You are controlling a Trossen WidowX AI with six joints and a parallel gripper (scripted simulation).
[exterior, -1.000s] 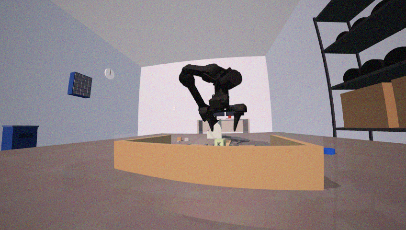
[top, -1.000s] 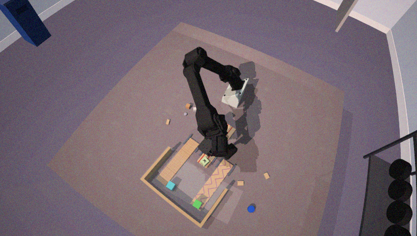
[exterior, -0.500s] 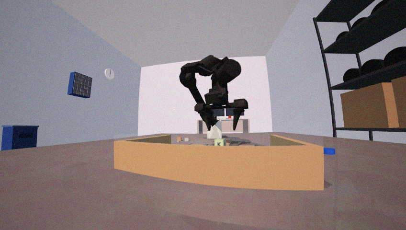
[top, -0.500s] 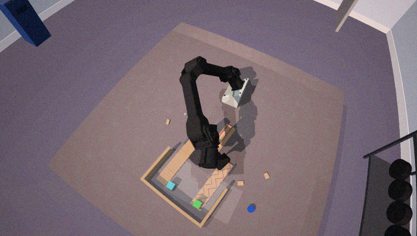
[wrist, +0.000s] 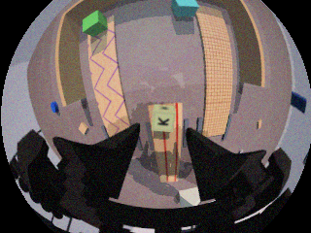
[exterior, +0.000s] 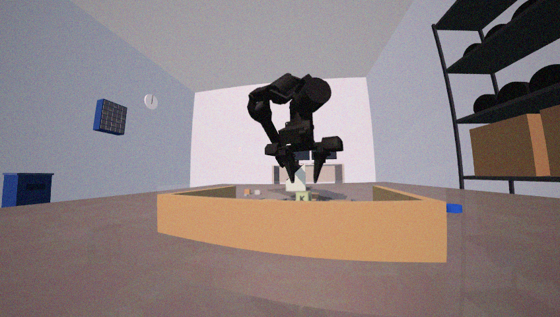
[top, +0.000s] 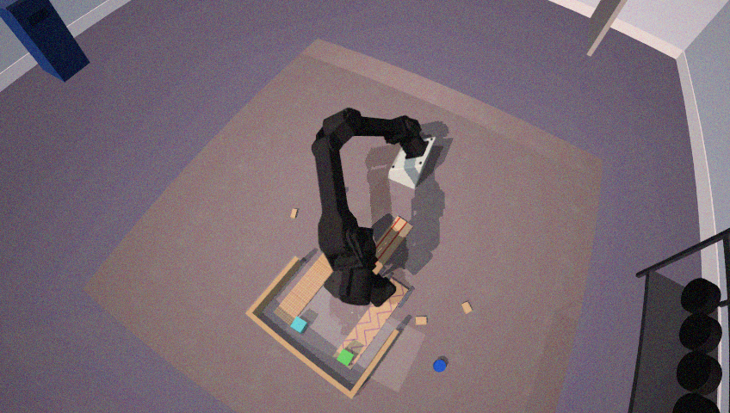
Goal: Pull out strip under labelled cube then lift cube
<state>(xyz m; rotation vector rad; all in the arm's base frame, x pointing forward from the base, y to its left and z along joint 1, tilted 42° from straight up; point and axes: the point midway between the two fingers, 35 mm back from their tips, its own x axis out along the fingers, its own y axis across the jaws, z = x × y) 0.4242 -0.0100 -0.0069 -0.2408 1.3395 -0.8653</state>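
My gripper tip is now 40 mm above the pale green cube labelled k. Also, from my gripper tip: blue disc 110 mm ahead, 270 mm to the left, 50 mm below; red-lined strip 110 mm behind, 20 mm to the left, 50 mm below.
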